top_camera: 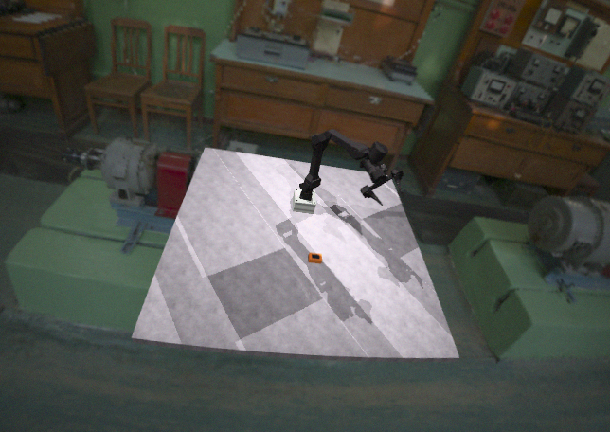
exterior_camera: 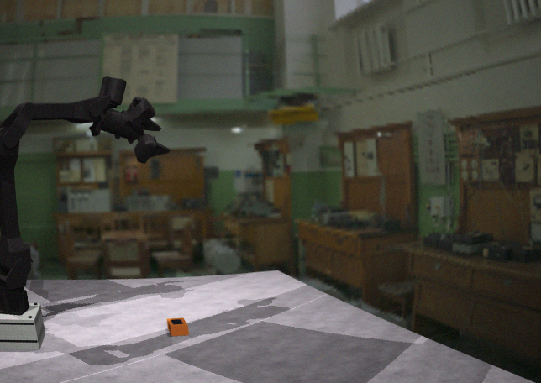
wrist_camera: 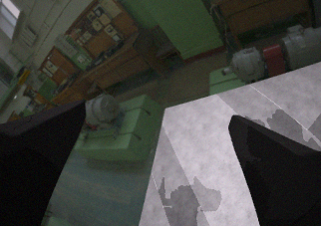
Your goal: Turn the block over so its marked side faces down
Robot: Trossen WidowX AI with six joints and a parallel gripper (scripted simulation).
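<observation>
Right now my gripper tip is 10 mm short of the orange block, 220 mm to the left of it and 430 mm above it.
</observation>
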